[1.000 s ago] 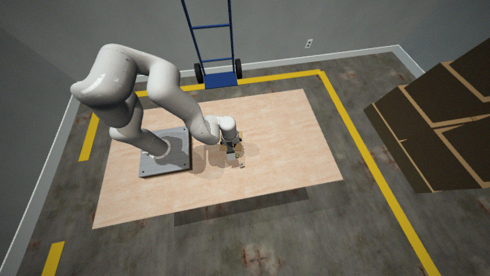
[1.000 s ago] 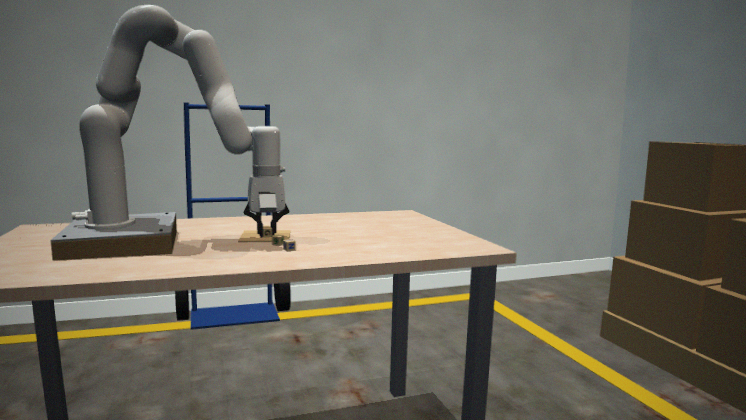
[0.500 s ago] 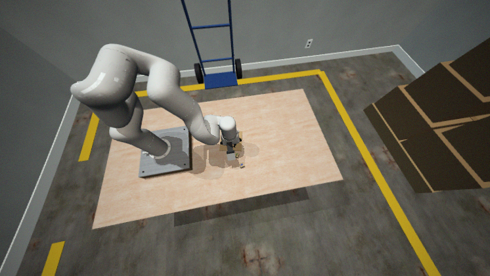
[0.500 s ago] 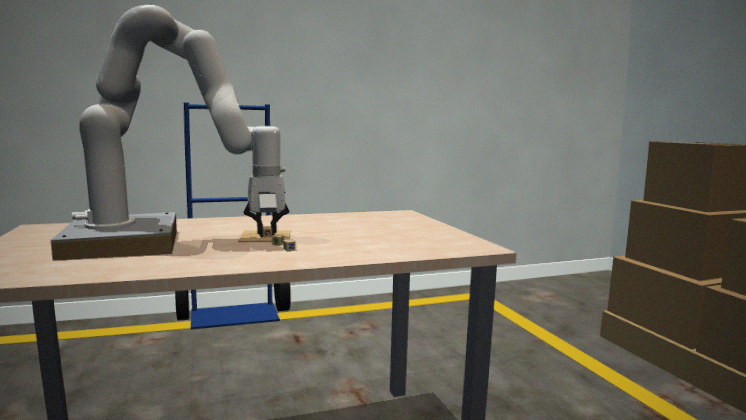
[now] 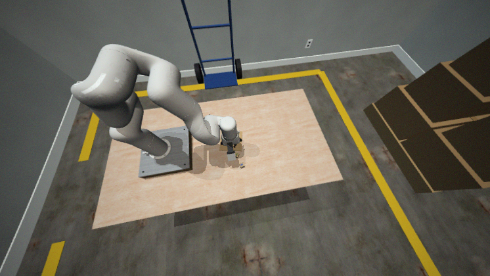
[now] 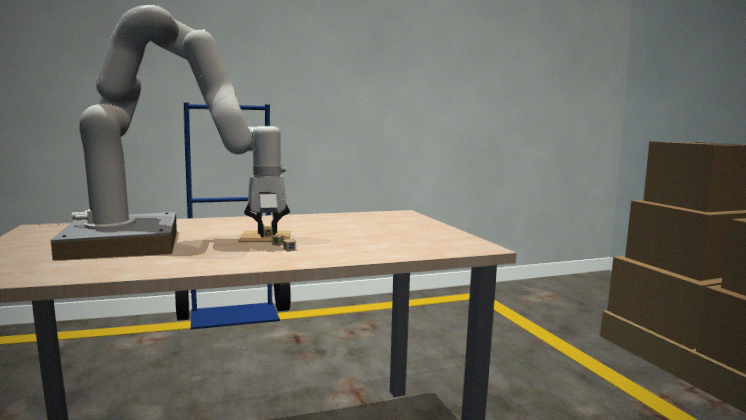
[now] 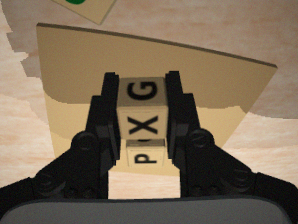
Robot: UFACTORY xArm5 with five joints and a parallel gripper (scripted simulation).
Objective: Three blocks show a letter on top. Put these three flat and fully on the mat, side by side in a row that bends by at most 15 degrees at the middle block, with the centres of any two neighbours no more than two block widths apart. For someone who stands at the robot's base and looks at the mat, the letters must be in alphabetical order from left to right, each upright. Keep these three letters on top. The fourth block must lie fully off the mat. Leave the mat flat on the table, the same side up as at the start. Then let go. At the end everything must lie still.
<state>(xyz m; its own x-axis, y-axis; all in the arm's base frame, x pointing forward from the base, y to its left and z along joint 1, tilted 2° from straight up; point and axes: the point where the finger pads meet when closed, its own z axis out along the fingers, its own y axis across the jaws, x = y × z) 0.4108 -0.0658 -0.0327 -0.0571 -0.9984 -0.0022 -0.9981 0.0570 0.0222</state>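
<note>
Right now my hand is 10 mm above the block. Round my hand: tan mat (40 mm to the left, 30 mm below).
</note>
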